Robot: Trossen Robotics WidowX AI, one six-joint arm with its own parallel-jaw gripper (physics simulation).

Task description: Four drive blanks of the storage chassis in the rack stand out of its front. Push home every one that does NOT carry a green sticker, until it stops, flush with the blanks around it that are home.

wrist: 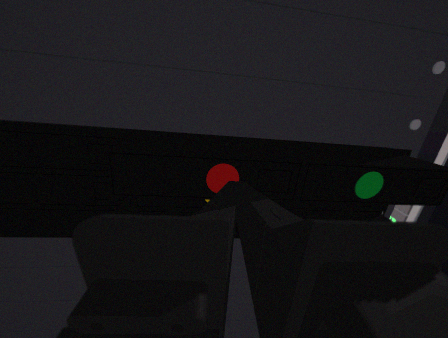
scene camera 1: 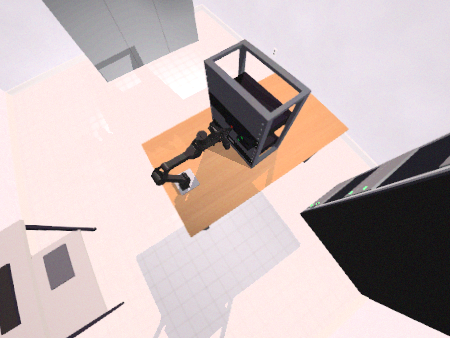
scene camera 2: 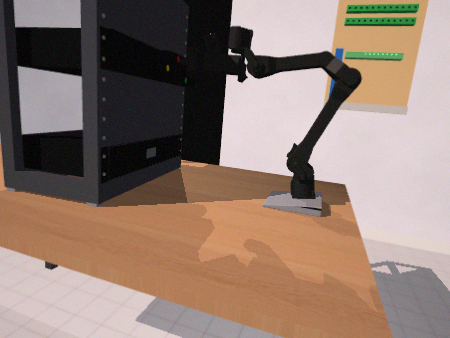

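The storage chassis is a dark band across the rack. A blank with a red sticker is in the middle of the wrist view. A blank with a green sticker is to its right and stands out of the front. A yellow sticker shows below the red one, mostly hidden by my fingers in the wrist view. My gripper is shut and empty. Its tips cover the red sticker's lower right edge; whether they touch the blank cannot be told.
Plain grey panels lie above and below the chassis. A black unit with a light label sits at the rack's bottom. The rack and the arm's base stand on the wooden table.
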